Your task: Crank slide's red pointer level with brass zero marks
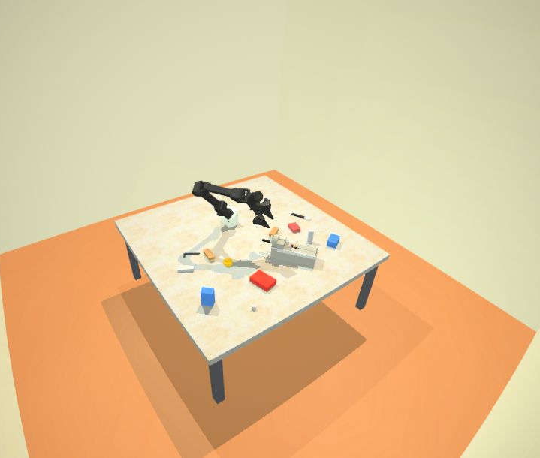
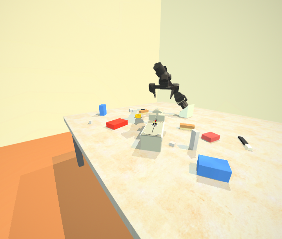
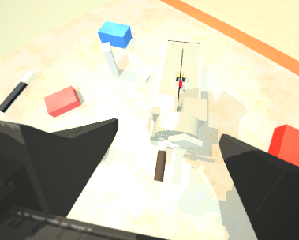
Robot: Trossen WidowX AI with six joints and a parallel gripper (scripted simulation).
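My gripper tip is now 10 mm to the left of the crank and 110 mm above it. From my gripper tip the other things lie so: brown crank handle 10 mm behind, 20 mm to the right, 120 mm below; red pointer 120 mm ahead, 70 mm to the left, 110 mm below; yellow disc 20 mm behind, 280 mm to the right, 180 mm below.
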